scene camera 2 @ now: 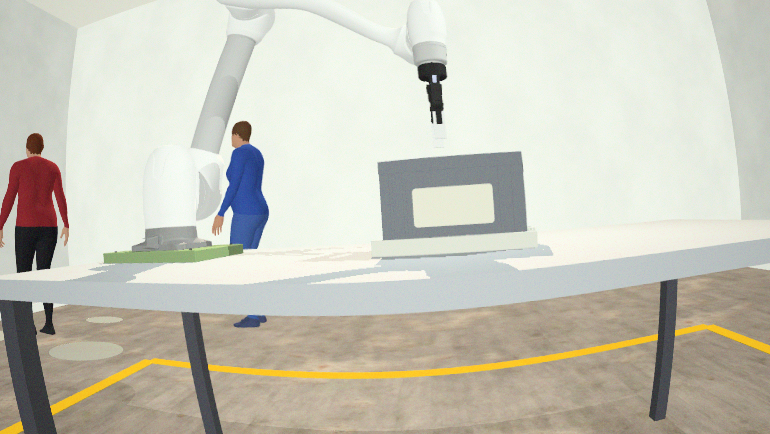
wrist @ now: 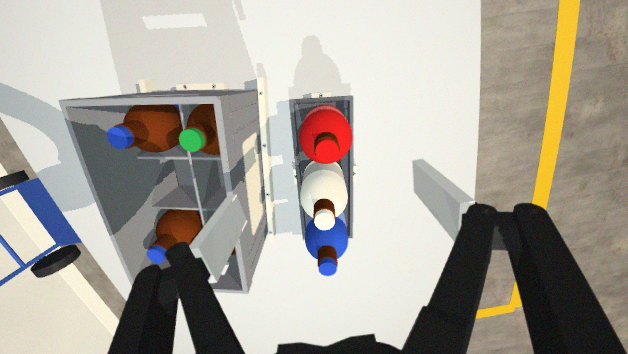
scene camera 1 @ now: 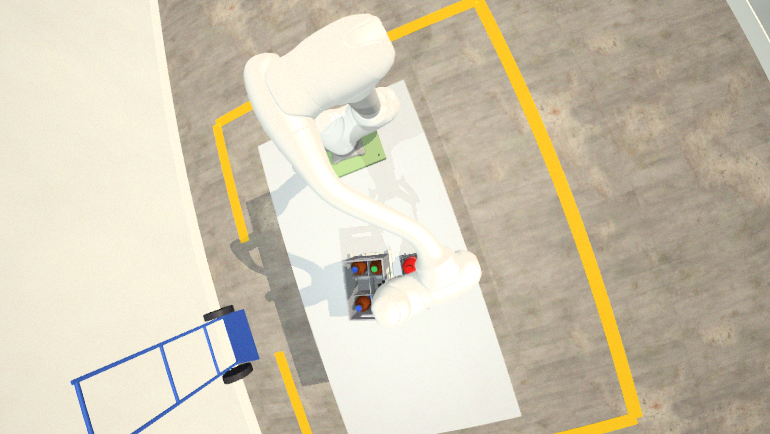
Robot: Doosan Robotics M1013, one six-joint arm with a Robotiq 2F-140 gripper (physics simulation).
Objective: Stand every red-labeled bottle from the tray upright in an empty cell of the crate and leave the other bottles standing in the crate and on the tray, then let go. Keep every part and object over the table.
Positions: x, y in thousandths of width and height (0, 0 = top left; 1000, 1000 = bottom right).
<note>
I see my gripper (scene camera 2: 571, 331), a white bottle (wrist: 515, 555) and a large red bottle (wrist: 518, 388).
My gripper shows as well in the wrist view (wrist: 517, 547).
</note>
